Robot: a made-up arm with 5 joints.
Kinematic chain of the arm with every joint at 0, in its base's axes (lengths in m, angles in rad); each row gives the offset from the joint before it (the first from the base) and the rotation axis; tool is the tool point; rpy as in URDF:
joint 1: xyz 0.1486 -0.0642 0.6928 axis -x
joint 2: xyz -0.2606 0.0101 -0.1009 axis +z
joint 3: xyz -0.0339 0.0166 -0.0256 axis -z
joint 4: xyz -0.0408 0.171 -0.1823 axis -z
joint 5: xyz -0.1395 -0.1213 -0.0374 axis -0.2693 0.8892 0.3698
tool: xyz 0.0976 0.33 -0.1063 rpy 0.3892 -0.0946 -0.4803
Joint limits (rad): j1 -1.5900..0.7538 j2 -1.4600..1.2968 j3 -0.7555..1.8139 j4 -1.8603..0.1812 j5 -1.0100..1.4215
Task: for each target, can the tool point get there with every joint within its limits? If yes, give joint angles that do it. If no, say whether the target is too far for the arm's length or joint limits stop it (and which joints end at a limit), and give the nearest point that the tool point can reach.
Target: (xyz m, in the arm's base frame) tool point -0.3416 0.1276 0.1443
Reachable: yes | joints 0.1223 -1.0447 -0.4760 -1.1029 0.7152
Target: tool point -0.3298 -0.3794 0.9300
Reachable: no: joint limits stop it (at a limit: joint 1, joint 2, joint 3, joint 5) | nearest point -0.3054 -0.4203 0.7328 | short by 0.203 m
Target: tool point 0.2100 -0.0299 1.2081
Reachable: no: joint limits stop it (at a limit: joint 1, joint 2, joint 5) | nearest point 0.0844 0.1441 1.0209 | short by 0.285 m
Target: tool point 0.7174 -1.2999 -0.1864
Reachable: no: too far | nearest point 0.2468 -0.5485 0.3482 | short by 1.035 m
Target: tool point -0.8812 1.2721 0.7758
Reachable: no: too far | nearest point -0.4794 0.5820 0.7329 | short by 0.800 m
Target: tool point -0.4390 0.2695 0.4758
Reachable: yes | joints -1.2692 1.0595 0.0468 -1.5323 -0.3395
